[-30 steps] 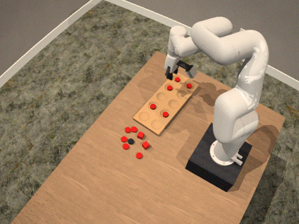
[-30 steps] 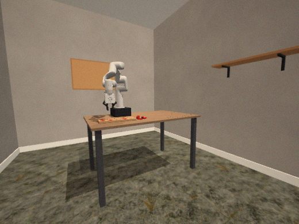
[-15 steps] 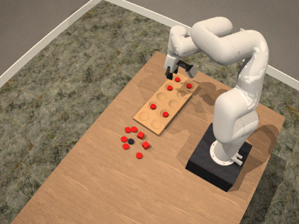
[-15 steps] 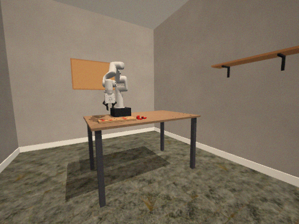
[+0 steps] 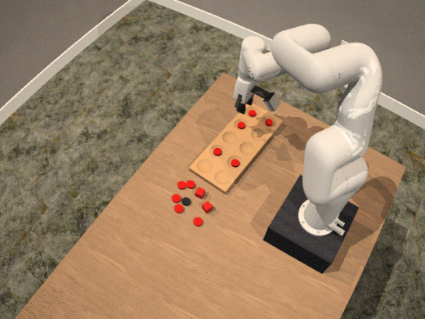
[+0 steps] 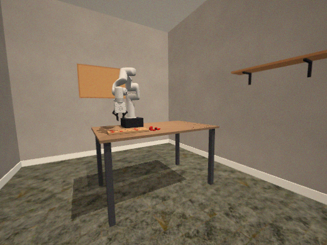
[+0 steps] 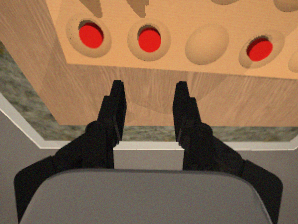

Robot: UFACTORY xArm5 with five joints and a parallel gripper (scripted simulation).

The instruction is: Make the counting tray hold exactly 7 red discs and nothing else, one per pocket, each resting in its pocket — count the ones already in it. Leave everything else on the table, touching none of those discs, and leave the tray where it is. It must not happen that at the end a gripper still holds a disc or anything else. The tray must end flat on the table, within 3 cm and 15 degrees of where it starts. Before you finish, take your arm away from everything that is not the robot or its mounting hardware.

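My gripper is now 40 mm past the wooden counting tray, 70 mm to the right of it and 130 mm above it. Round my hand: black disc (40 mm behind, 370 mm to the left, 130 mm below).
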